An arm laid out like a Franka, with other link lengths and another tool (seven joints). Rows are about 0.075 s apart.
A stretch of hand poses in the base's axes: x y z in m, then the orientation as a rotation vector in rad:
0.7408, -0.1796, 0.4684, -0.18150, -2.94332, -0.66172
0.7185, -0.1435, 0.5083, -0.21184, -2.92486, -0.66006
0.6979, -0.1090, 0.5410, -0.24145, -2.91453, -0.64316
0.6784, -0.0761, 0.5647, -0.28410, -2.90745, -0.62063
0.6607, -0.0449, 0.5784, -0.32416, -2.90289, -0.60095
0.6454, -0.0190, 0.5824, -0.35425, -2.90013, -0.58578
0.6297, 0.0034, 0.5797, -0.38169, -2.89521, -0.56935
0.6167, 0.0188, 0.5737, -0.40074, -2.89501, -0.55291
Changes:
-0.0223, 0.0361, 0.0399, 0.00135, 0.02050, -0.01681
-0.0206, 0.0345, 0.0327, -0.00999, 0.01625, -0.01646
-0.0195, 0.0329, 0.0237, -0.01508, 0.01497, -0.02530
-0.0177, 0.0312, 0.0137, -0.01382, 0.01108, -0.02440
-0.0153, 0.0259, 0.0040, -0.01085, 0.00739, -0.01849
-0.0157, 0.0224, -0.0027, -0.01100, 0.00939, -0.01648
-0.0130, 0.0154, -0.0060, -0.01162, 0.00458, -0.01134

